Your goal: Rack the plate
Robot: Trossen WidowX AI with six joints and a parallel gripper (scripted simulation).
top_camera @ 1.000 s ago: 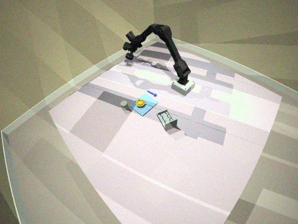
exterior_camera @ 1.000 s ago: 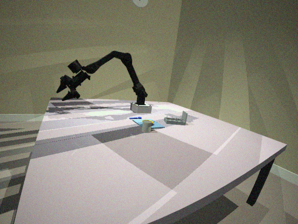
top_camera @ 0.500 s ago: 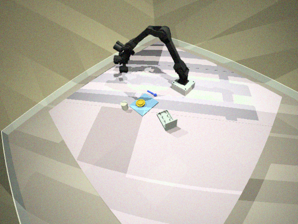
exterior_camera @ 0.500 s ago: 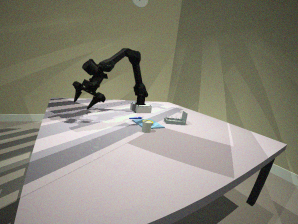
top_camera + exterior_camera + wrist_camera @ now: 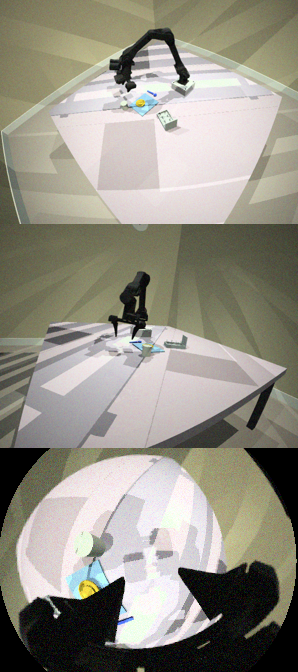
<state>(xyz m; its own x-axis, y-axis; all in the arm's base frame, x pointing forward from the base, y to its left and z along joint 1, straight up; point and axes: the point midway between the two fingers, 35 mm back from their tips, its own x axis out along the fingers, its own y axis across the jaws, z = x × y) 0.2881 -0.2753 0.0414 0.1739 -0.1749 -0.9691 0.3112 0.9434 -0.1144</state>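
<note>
The yellow plate is 15 cm to the left of my gripper tip, 5 cm below it and 1 cm ahead of it. From my gripper tip the other things lie so: blue spoon (15 cm to the left, 11 cm behind, 6 cm below); blue mat (16 cm to the left, 6 cm below); white cup (10 cm ahead, 8 cm to the left, 4 cm below).
</note>
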